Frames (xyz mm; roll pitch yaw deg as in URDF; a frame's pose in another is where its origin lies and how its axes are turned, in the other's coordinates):
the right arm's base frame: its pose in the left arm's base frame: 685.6 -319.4 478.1 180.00 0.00 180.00
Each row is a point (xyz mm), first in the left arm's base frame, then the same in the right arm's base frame.
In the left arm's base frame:
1: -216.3 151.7 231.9
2: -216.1 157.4 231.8
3: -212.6 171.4 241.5
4: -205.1 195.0 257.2
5: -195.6 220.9 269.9
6: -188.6 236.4 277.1
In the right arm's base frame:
1: 901.9 471.1 246.2
2: 901.7 476.8 246.3
3: 898.2 490.8 236.6
4: 890.7 514.4 220.9
5: 881.2 540.3 208.2
6: 874.2 555.8 201.0

